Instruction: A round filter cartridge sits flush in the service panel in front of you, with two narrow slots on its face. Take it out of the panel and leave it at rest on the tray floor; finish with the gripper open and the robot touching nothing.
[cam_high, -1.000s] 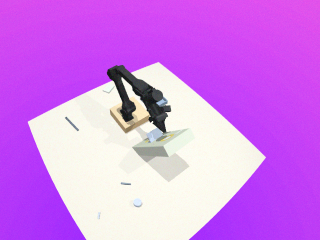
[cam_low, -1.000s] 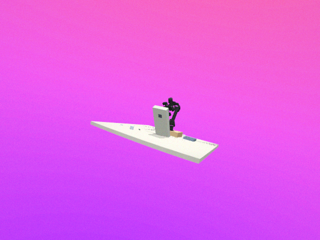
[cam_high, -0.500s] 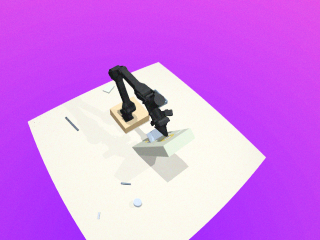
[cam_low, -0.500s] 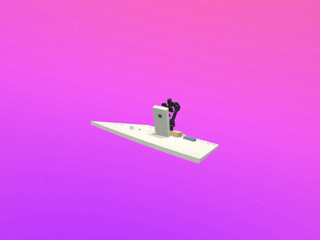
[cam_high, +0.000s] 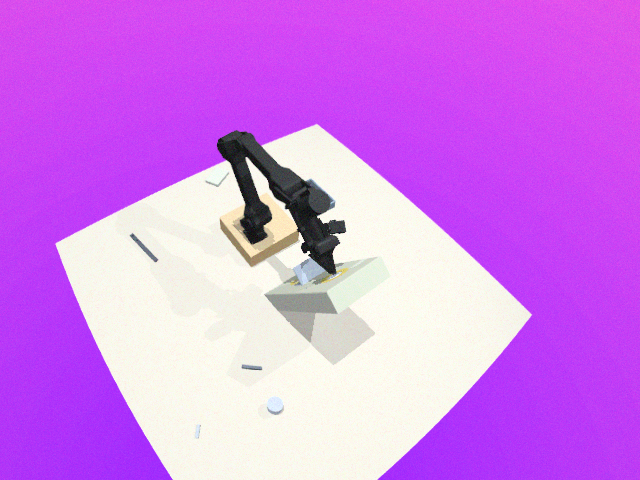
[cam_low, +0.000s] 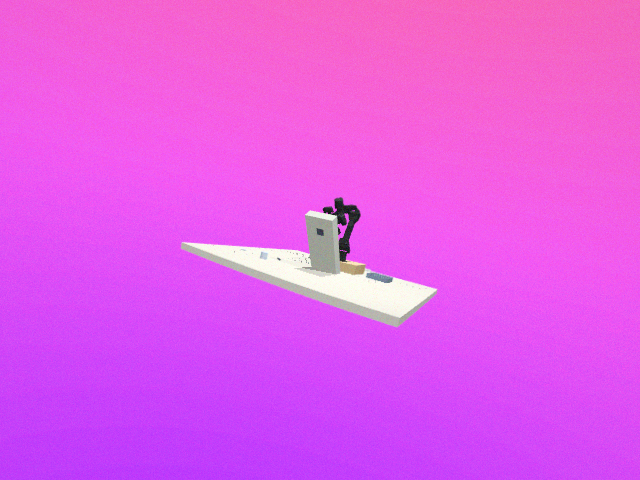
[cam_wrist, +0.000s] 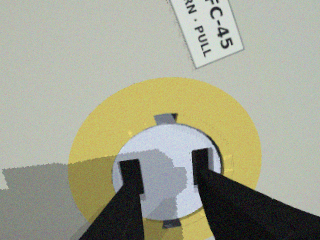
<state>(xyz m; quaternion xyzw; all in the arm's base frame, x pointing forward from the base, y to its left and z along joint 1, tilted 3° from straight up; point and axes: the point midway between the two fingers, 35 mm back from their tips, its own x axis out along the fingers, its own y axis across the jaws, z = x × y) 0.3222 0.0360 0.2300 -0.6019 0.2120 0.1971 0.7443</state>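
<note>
Now: gripper tip 20 mm short of the round filter cartridge and 10 mm above it. Round my gripper tip: blue tray (440 mm behind, 260 mm below, 250 mm to the left); then short bar (270 mm to the right, 260 mm below, 30 mm ahead); then grey service panel (90 mm below, 30 mm behind).
</note>
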